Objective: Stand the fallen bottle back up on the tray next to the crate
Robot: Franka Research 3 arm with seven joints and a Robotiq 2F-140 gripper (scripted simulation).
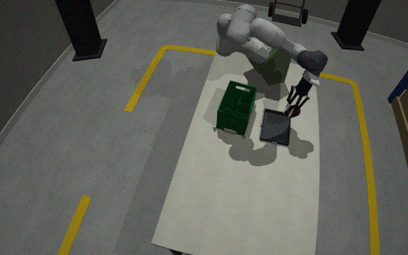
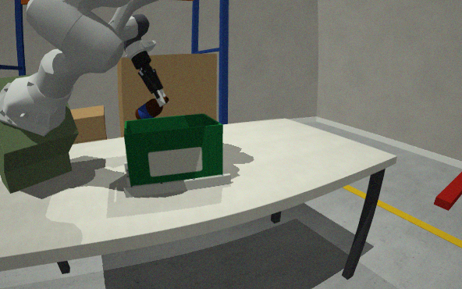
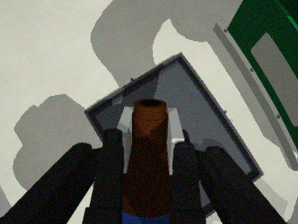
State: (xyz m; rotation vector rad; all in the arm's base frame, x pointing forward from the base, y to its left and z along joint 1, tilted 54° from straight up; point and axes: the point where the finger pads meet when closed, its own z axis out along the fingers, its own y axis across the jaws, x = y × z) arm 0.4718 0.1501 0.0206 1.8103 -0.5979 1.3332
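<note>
The brown bottle is 20 mm behind my hand, 30 mm to the left of it and 40 mm below it. The rest, counted from my hand: green crate (140 mm behind, 290 mm to the right, 130 mm below); then dark grey tray (30 mm behind, 30 mm to the right, 200 mm below).
</note>
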